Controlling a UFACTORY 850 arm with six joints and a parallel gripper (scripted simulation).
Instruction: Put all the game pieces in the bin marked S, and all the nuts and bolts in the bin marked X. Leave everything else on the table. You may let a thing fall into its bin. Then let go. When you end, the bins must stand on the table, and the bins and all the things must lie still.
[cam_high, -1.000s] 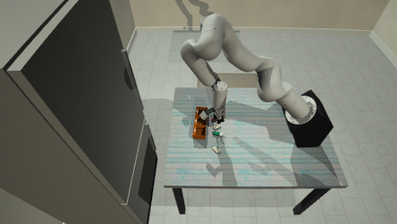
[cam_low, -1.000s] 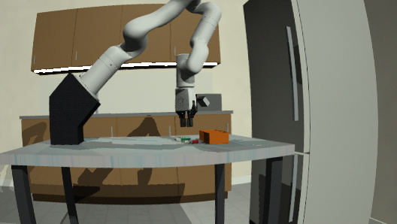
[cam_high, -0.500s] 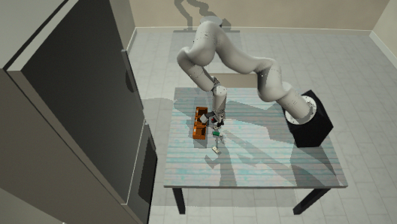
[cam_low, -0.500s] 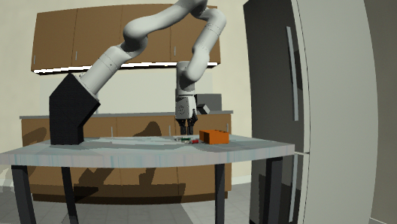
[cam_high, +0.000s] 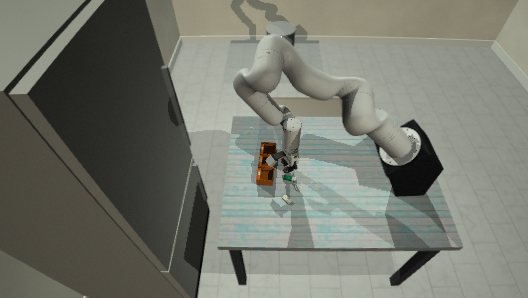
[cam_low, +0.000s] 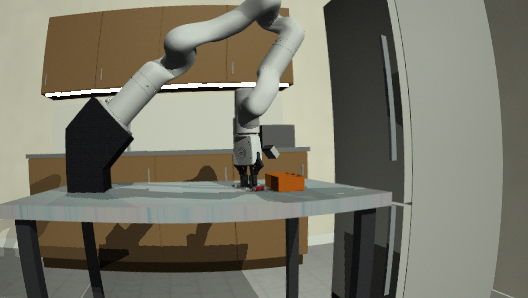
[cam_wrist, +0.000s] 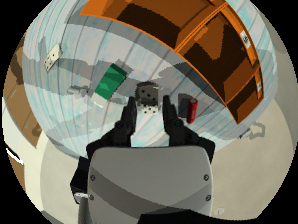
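Now: the orange bin 12 cm ahead of my hand, 2 cm to the right of it and 1 cm below it. From my hand the other things lie so: bolt (3 cm behind, 11 cm to the left, 2 cm below); red piece (2 cm ahead, 7 cm to the right, 2 cm below); green piece (1 cm behind, 7 cm to the left, 2 cm below).
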